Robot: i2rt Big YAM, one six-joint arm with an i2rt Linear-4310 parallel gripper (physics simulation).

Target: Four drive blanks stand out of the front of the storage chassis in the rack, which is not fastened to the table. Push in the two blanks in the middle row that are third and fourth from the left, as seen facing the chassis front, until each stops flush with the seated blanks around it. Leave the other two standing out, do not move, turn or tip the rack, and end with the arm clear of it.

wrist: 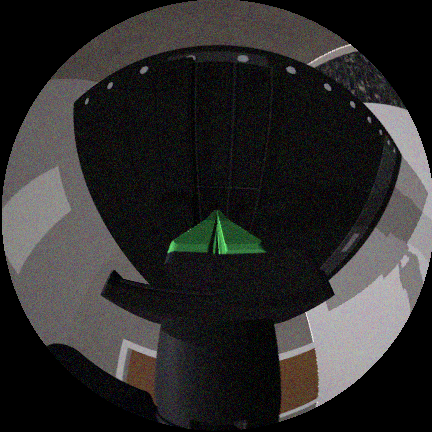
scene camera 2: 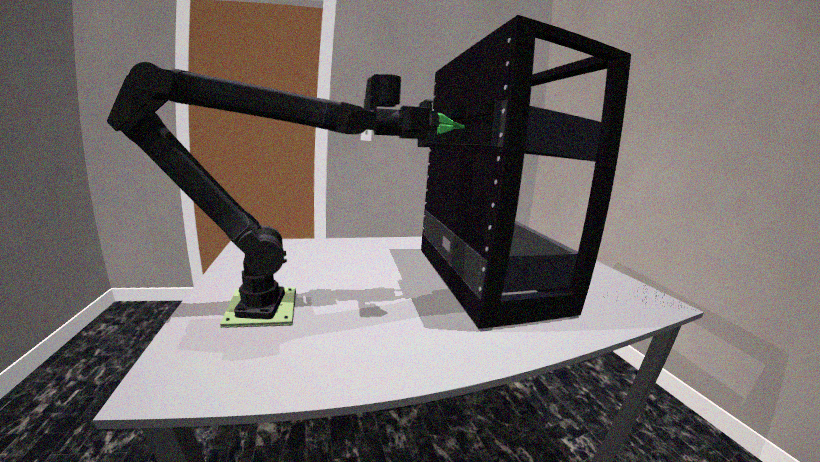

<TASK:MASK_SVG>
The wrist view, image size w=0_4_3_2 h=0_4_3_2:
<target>my gripper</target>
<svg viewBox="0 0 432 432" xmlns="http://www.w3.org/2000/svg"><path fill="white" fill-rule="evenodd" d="M215 209L205 220L172 240L169 245L163 268L176 288L124 279L115 270L111 270L100 295L139 317L160 324L154 372L155 403L157 403L158 414L176 425L189 429L194 429L202 422L232 421L240 429L253 428L269 422L280 410L280 368L274 324L308 311L333 296L334 292L324 271L320 270L308 248L267 252L261 239L228 219L220 209Z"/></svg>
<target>black rack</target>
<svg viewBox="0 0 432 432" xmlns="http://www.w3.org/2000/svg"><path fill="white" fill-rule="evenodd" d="M73 102L75 145L90 196L101 219L119 248L142 277L152 285L176 288L163 268L169 245L172 240L205 220L215 209L220 209L228 219L261 239L267 252L308 248L320 270L324 271L329 280L358 251L378 223L391 197L402 155L385 127L352 92L333 78L310 65L291 57L259 48L238 45L198 45L160 52L130 63L109 74Z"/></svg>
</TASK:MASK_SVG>
